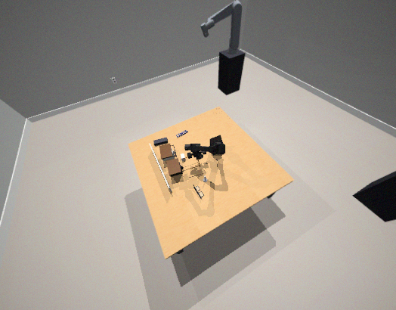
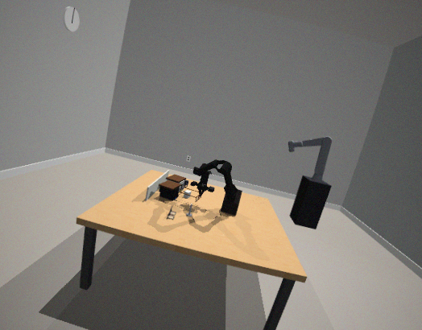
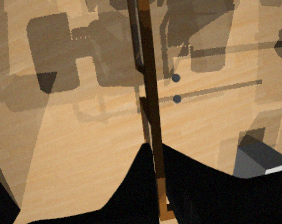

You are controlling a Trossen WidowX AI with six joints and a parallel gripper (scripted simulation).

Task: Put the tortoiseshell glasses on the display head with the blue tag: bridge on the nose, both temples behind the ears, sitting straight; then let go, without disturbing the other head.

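Now: the white block 120 mm ahead of my gripper tip, 120 mm to the right of it and 50 mm below it. The rest, counted from my gripper tip: dark case: 250 mm ahead, 470 mm to the right, 60 mm below; white back panel: 370 mm ahead, 130 mm to the right, 20 mm below; small grey stand: 40 mm ahead, 220 mm to the left, 50 mm below.
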